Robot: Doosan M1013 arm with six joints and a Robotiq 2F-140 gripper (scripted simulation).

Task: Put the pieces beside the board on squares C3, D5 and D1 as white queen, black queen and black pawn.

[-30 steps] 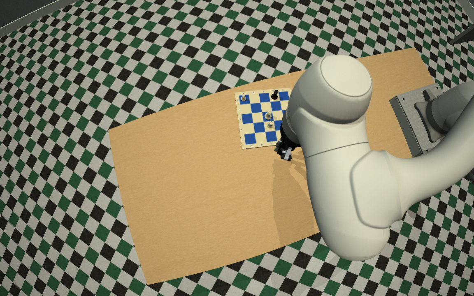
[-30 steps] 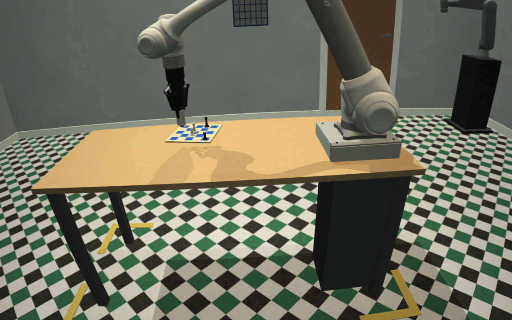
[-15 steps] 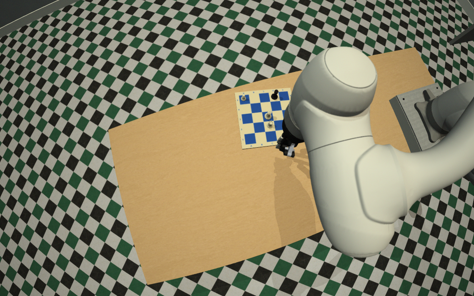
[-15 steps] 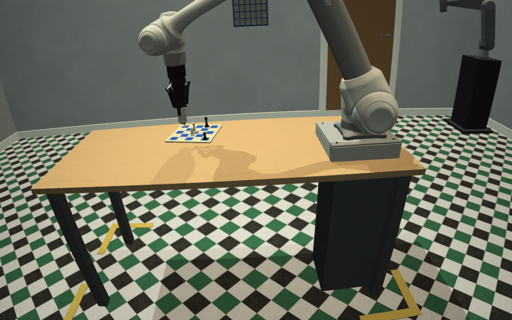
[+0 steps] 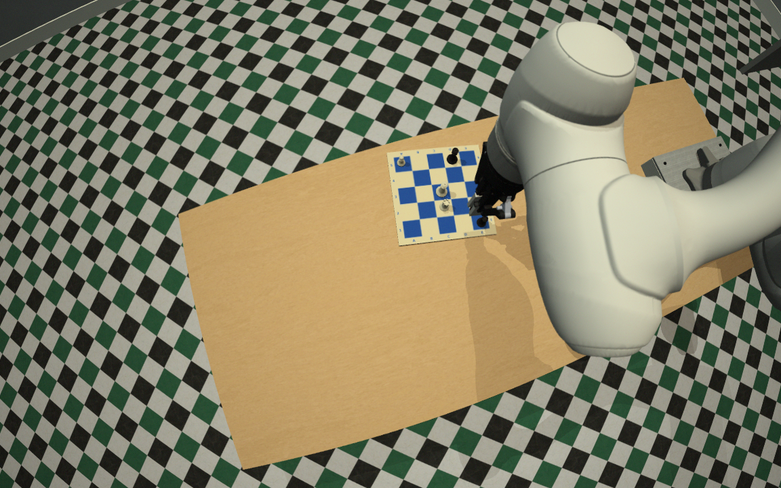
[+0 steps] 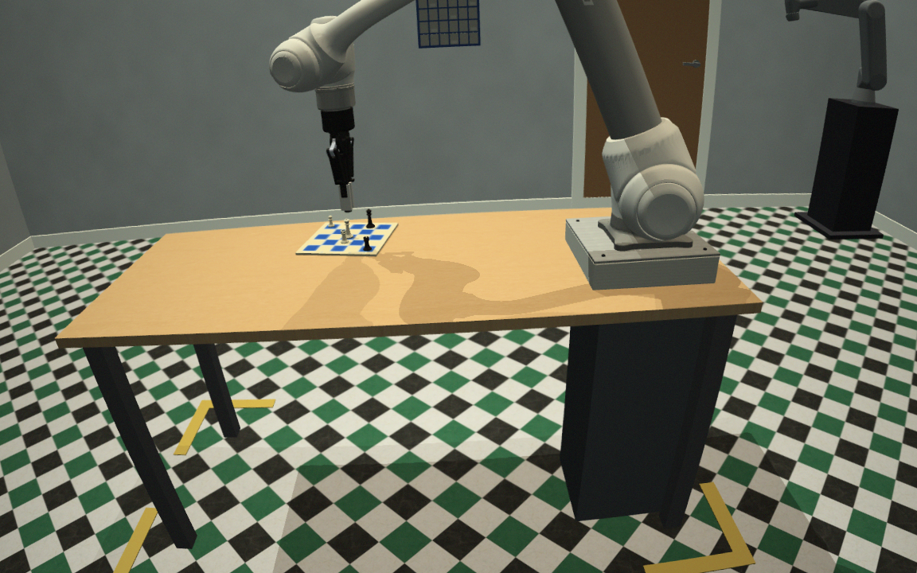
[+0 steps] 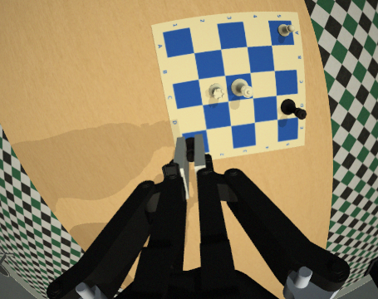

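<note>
The white queen is 20 mm ahead of my hand, 80 mm to the right of it and 110 mm below it. From my hand the other things lie so: cream board: 20 mm ahead, 80 mm to the right, 140 mm below; black queen: 30 mm behind, 150 mm to the right, 110 mm below; black pawn: 30 mm below.
</note>
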